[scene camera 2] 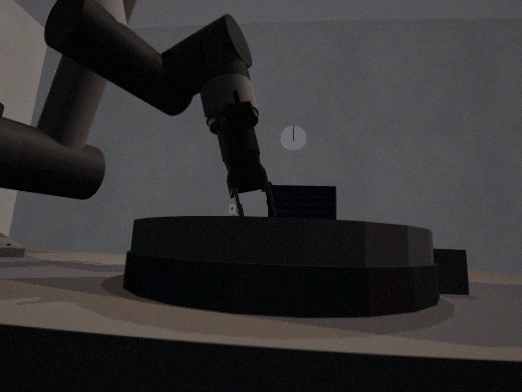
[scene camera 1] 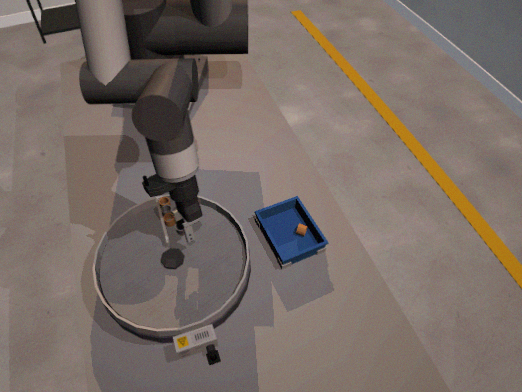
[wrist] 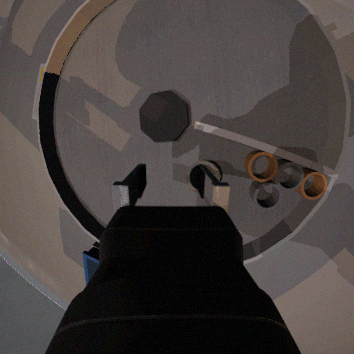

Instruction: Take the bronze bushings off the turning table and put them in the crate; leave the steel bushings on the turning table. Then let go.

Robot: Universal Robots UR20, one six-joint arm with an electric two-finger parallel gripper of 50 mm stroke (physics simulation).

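Places are measured from the arm's base along level axes (x left, y back, z up), in metres.
Pixels of known places: gripper, between the fingertips: (scene camera 1: 186, 234) (wrist: 170, 174).
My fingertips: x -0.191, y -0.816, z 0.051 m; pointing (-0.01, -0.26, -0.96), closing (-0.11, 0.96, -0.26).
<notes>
Behind a point stands the place of what it marks.
Two bronze bushings stand on the turning table (scene camera 1: 246, 250) {z 0.032, x -0.064, y -0.927 m} (scene camera 2: 280, 240) {z 0.013, x -0.459, y -0.823 m} (wrist: 347, 100) {z 0.032, x -0.300, y -0.644 m}: one bronze bushing (scene camera 1: 170, 222) {z 0.027, x -0.214, y -0.741 m} (wrist: 250, 168) {z 0.032, x -0.208, y -0.737 m} further in, another bronze bushing (scene camera 1: 164, 204) {z 0.032, x -0.207, y -0.675 m} (wrist: 303, 189) {z 0.032, x -0.197, y -0.673 m} near the rim. A steel bushing (wrist: 285, 182) {z 0.012, x -0.197, y -0.686 m} stands between them, a second steel bushing (wrist: 258, 196) beside it. My gripper (scene camera 1: 185, 232) {z 0.051, x -0.191, y -0.816 m} (scene camera 2: 257, 212) {z 0.051, x -0.191, y -0.816 m} (wrist: 170, 174) {z 0.051, x -0.191, y -0.816 m} is open, low over the table, to one side of this group. A grey, steel-looking bushing (wrist: 216, 168) {z 0.057, x -0.206, y -0.773 m} is at its right finger in the wrist view, seemingly hung around the tip. One bronze bushing (scene camera 1: 301, 229) {z -0.012, x 0.126, y -0.918 m} lies in the blue crate (scene camera 1: 275, 208) {z -0.008, x 0.095, y -0.817 m} (wrist: 91, 270) {z -0.011, x 0.080, y -0.986 m}.
A straight pale bar (scene camera 1: 166, 234) {z 0.032, x -0.239, y -0.778 m} (wrist: 240, 139) {z 0.032, x -0.236, y -0.753 m} runs from near the dark hub (scene camera 1: 172, 258) {z 0.014, x -0.250, y -0.846 m} (wrist: 164, 116) {z 0.014, x -0.250, y -0.842 m} to the rim, close along the bushings. The table has a raised rim. A labelled box (scene camera 1: 195, 338) {z 0.011, x -0.282, y -1.078 m} sits outside it. The crate stands beside the table.
</notes>
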